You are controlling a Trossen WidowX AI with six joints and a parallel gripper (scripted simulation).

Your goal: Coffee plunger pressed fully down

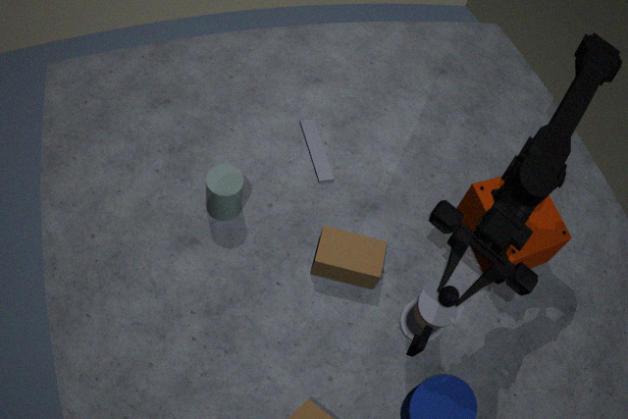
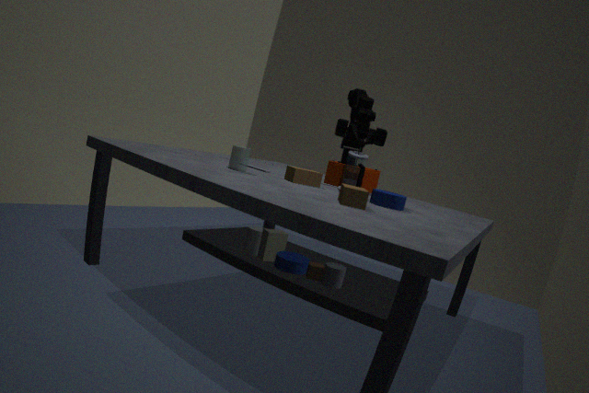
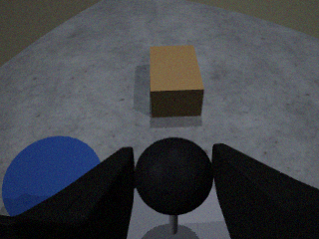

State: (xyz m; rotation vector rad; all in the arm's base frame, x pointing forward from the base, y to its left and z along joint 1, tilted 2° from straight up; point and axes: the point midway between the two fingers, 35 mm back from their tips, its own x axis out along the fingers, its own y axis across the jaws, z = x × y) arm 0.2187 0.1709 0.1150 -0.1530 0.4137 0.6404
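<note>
The coffee press lies 1 cm behind my gripper tip and 10 cm below it. The rest, counted from my gripper tip: pale green cylinder: 26 cm ahead, 30 cm to the right, 15 cm below; then flat grey strip: 6 cm ahead, 41 cm to the right, 19 cm below.
</note>
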